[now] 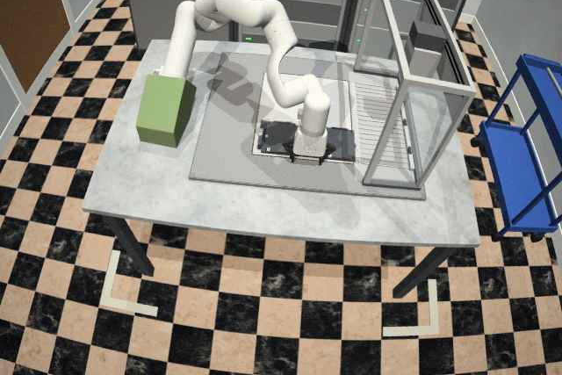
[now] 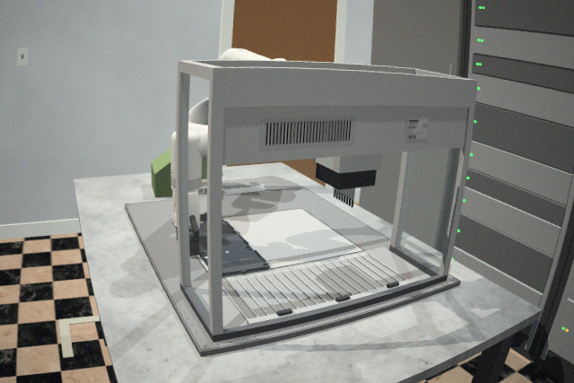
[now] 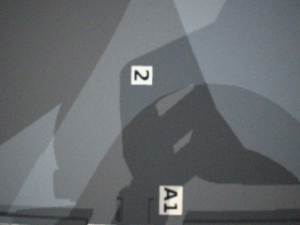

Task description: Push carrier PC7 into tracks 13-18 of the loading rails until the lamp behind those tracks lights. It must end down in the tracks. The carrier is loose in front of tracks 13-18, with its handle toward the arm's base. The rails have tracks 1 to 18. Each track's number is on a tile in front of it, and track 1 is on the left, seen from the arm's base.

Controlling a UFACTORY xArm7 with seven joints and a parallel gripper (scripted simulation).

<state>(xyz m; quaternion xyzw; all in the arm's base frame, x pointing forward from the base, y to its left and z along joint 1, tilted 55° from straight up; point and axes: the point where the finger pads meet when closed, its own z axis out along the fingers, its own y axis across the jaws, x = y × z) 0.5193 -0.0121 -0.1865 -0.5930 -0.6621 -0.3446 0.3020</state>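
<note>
The carrier PC7 lies 80 mm to the left of my hand.
</note>
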